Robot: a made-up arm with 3 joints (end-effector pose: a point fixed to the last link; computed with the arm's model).
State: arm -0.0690 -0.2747 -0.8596
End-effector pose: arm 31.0 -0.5 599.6 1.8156 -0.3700 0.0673
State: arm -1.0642 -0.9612 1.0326
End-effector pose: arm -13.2 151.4 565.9 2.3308 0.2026 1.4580
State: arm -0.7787 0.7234 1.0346
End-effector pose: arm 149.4 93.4 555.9 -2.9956 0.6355 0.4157
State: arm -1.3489 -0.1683 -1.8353
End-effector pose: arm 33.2 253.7 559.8 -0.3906 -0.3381 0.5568
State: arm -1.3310 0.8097 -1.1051
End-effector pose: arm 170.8 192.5 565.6 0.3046 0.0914 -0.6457
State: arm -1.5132 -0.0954 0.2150
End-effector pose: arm 72.7 242.0 551.7 1.3775 0.4886 0.2301
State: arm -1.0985 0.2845 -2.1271
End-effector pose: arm 100.0 214.8 583.0 -0.3948 -0.3267 0.1590
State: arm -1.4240 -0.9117 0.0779
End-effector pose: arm -23.5 204.5 561.4 1.2628 0.3213 1.0190
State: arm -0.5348 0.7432 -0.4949
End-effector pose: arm 162.6 57.8 583.5 1.6864 0.6924 -0.2041
